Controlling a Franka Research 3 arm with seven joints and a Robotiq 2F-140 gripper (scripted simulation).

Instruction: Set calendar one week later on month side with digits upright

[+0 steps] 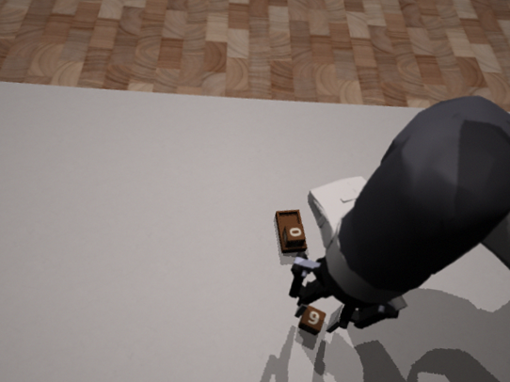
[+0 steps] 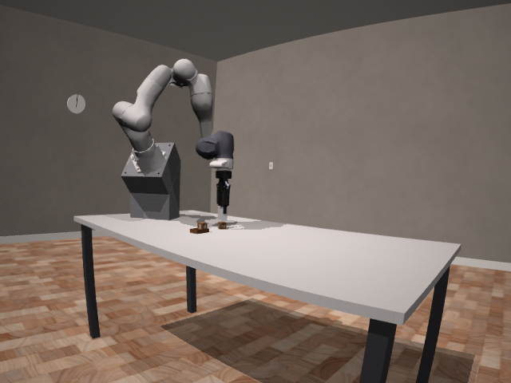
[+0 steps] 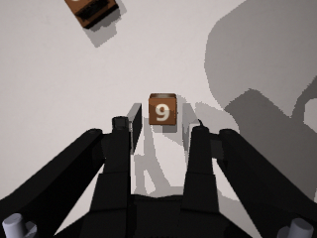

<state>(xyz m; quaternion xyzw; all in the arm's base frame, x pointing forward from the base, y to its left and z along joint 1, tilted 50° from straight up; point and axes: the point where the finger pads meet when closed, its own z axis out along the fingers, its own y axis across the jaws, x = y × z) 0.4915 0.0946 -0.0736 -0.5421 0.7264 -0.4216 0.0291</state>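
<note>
My hand is 60 mm above the cube.
</note>
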